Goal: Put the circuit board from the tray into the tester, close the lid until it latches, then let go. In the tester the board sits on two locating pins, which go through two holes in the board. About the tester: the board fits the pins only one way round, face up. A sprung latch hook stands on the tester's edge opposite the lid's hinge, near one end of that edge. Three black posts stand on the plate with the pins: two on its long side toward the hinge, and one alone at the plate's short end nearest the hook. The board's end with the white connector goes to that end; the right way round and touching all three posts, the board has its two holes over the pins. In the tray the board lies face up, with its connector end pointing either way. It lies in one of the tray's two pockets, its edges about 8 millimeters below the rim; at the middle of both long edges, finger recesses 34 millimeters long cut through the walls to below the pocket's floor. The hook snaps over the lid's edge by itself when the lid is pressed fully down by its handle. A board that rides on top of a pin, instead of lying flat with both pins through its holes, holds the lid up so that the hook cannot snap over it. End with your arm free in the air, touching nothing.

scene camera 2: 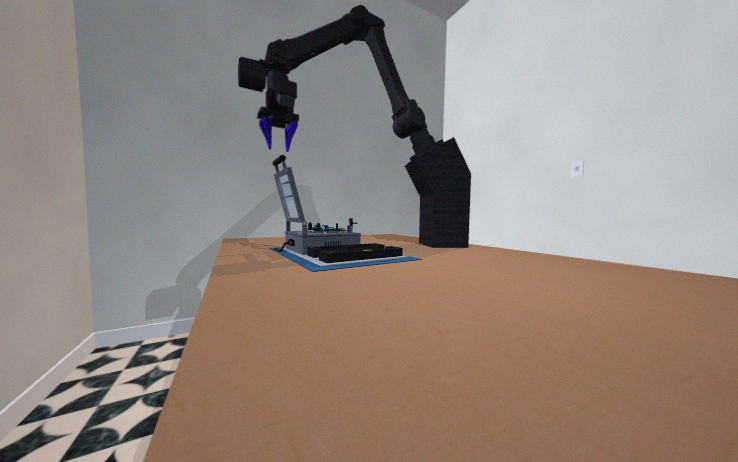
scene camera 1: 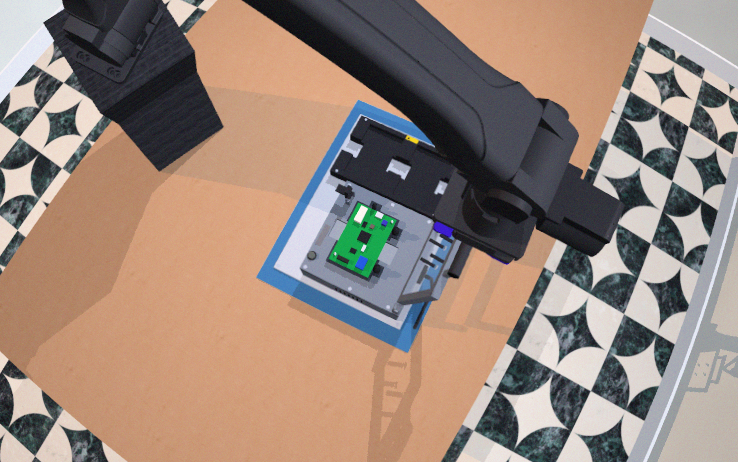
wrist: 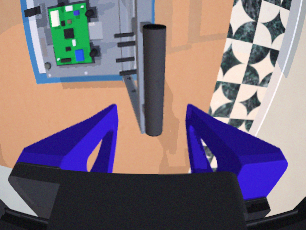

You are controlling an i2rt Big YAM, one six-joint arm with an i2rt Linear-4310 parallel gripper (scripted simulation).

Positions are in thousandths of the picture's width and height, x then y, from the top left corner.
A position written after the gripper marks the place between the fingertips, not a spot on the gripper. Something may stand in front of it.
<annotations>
The gripper shows in scene camera 2 (377, 326), in scene camera 1 (636, 518) and in the wrist view (495, 489).
</annotations>
